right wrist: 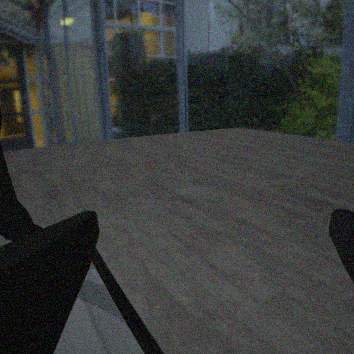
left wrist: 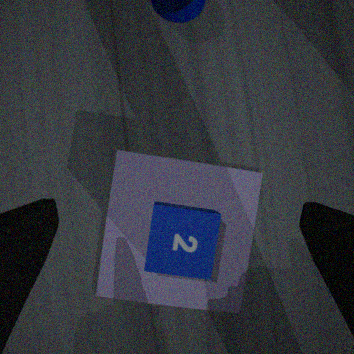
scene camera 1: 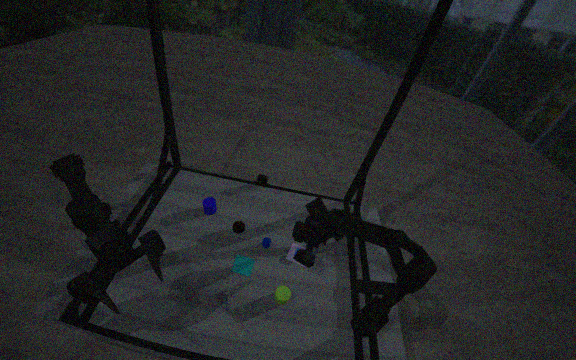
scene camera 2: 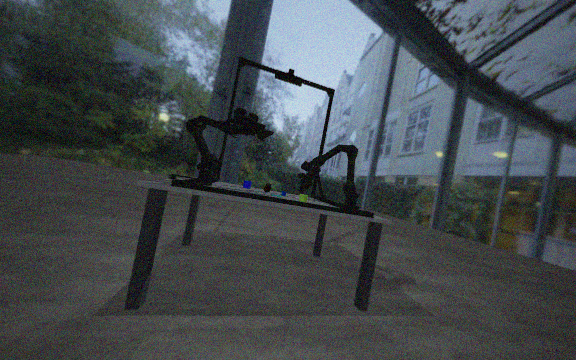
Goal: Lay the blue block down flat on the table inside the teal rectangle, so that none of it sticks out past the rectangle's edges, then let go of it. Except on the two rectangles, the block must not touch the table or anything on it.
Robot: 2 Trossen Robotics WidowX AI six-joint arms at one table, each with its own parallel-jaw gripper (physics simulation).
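Places are measured from the left arm's base along level axes (x back, y right, z up), in millimetres.
Where they show: left gripper, between the fingertips: [left wrist: 181, 212] [scene camera 1: 296, 247] [scene camera 2: 300, 191]; right gripper, between the fingertips: [right wrist: 214, 222] [scene camera 1: 140, 295] [scene camera 2: 269, 129]; left arm's base, origin of its link: [scene camera 1: 363, 326] [scene camera 2: 349, 207]; right arm's base, origin of its link: [scene camera 2: 203, 181].
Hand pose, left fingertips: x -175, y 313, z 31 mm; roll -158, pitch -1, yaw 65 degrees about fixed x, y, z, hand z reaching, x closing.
Each offset is from my left fingertips to the top centre of the thing. "*": to the spot under its first point.
The blue block {dy -5, dx +17, dz -30 mm} [left wrist: 183, 241], marked with a white 2, lies on the pale lilac rectangle [left wrist: 145, 182] [scene camera 1: 293, 251] in the left wrist view, inside its edges. The block is hidden in scene camera 1. My left gripper [left wrist: 181, 212] [scene camera 1: 306, 249] is open above the rectangle, one finger on either side of the block, touching neither side in the wrist view. The teal rectangle {* dy -30, dx -200, dz -48 mm} [scene camera 1: 243, 265] lies bare, to the left of the lilac one in scene camera 1. My right gripper [scene camera 1: 139, 296] [right wrist: 214, 222] is open and empty, raised at the left of scene camera 1.
A small blue round object {dy +50, dx -106, dz -19 mm} [scene camera 1: 266, 242] [left wrist: 185, 16] stands between the two rectangles, toward the back. A lime cylinder {dy -160, dx -81, dz -6 mm} [scene camera 1: 283, 295] [scene camera 2: 303, 198] stands in front. A dark round object {dy +123, dx -209, dz +0 mm} [scene camera 1: 239, 227] and a larger blue cylinder {dy +232, dx -328, dz +4 mm} [scene camera 1: 209, 205] [scene camera 2: 247, 184] stand farther back left.
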